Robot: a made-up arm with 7 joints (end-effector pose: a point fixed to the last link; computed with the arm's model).
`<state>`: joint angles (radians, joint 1 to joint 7).
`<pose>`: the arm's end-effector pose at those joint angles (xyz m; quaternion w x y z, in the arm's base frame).
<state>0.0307 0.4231 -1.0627 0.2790 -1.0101 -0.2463 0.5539</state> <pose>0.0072 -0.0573 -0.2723 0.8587 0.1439 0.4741 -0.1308</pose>
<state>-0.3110 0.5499 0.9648 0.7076 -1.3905 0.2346 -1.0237</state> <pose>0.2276 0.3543 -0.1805 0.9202 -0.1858 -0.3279 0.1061</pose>
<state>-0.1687 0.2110 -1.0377 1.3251 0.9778 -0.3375 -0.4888</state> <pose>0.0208 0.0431 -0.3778 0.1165 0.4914 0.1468 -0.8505</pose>
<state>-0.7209 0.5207 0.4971 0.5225 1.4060 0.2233 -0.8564</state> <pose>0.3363 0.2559 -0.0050 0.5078 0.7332 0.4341 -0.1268</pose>
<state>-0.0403 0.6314 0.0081 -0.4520 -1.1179 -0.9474 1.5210</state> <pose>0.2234 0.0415 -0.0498 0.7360 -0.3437 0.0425 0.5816</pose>
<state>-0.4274 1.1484 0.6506 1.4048 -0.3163 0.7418 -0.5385</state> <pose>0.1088 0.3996 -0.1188 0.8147 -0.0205 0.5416 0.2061</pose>
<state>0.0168 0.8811 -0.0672 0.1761 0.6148 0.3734 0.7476</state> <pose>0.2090 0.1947 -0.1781 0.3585 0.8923 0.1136 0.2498</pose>
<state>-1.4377 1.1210 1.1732 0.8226 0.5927 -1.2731 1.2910</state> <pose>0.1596 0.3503 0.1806 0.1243 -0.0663 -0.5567 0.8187</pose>
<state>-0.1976 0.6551 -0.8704 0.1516 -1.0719 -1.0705 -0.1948</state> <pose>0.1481 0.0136 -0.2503 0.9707 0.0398 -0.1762 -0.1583</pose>
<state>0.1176 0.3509 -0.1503 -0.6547 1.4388 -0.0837 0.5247</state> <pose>0.1961 0.0360 -0.0596 0.4167 0.8027 -0.3471 0.2483</pose>
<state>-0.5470 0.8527 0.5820 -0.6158 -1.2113 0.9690 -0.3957</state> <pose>0.2447 0.1153 0.1155 0.8817 0.2799 -0.1549 -0.3467</pose>
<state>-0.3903 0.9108 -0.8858 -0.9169 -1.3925 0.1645 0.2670</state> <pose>0.0764 -0.0721 -0.0775 0.8277 -0.0081 0.1042 -0.5513</pose>
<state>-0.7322 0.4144 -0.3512 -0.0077 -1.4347 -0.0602 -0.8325</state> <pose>0.3229 -0.0520 -0.0616 0.7575 -0.1810 -0.3718 -0.5052</pose>
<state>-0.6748 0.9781 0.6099 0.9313 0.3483 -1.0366 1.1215</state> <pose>0.2657 0.3216 -0.0251 0.4796 0.4088 -0.3307 0.7025</pose>
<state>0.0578 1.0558 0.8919 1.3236 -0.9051 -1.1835 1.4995</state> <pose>0.0885 0.4016 -0.1012 0.0419 0.0181 -0.1204 0.9917</pose>
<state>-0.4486 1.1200 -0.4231 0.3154 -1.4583 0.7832 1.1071</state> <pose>0.2484 0.1339 -0.1576 0.6400 0.3801 0.6150 0.2600</pose>
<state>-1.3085 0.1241 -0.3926 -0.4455 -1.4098 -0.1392 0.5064</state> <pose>0.1359 -0.1115 0.1212 0.8157 -0.2902 -0.3128 -0.3907</pose>
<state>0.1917 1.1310 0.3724 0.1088 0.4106 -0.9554 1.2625</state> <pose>0.2329 0.2431 -0.0953 0.5588 0.6007 -0.4526 0.3494</pose>
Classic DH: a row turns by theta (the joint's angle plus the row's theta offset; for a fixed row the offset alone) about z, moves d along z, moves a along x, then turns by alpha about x. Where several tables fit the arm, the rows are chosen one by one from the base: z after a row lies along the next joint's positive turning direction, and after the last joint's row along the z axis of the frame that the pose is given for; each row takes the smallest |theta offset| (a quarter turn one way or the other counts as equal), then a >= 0, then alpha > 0; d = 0 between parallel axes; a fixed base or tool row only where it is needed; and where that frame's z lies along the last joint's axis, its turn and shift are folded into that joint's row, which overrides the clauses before.
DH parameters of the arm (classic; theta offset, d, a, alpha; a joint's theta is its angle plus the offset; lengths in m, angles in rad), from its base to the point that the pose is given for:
base (fixed): -0.071 0.0028 0.0222 -1.3004
joint 1: -1.3111 0.0501 -0.0051 -1.5708
joint 2: 1.2915 -0.0161 -0.033 1.5708
joint 3: 1.5708 -0.1433 0.0347 -1.5708
joint 4: -1.5708 -0.04 0.007 -1.5708
joint 5: 0 0.2047 -0.0125 1.5708
joint 6: 1.5708 -0.006 0.0549 1.5708
joint 7: 0.0519 0.0338 -0.0236 0.5961
tool (fixed): -0.0154 -0.0503 0 0

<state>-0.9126 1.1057 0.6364 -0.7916 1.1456 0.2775 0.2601</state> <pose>0.0717 0.0696 0.2031 0.0176 0.5257 -0.3580 0.7715</pose>
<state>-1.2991 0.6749 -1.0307 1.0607 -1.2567 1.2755 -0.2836</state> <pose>0.3256 0.1195 -0.1740 0.6824 0.1764 0.6492 -0.2858</pose>
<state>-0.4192 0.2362 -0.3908 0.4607 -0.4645 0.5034 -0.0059</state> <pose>0.2413 0.0022 -0.2442 0.8445 0.2613 0.3771 -0.2765</pose>
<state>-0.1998 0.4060 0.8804 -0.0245 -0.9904 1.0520 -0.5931</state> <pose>0.2367 0.2810 -0.1024 0.9756 -0.1420 0.0813 -0.1466</pose>
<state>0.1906 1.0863 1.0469 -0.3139 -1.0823 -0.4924 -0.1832</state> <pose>0.2207 0.2474 0.1189 0.7534 0.4181 -0.4787 0.1682</pose>
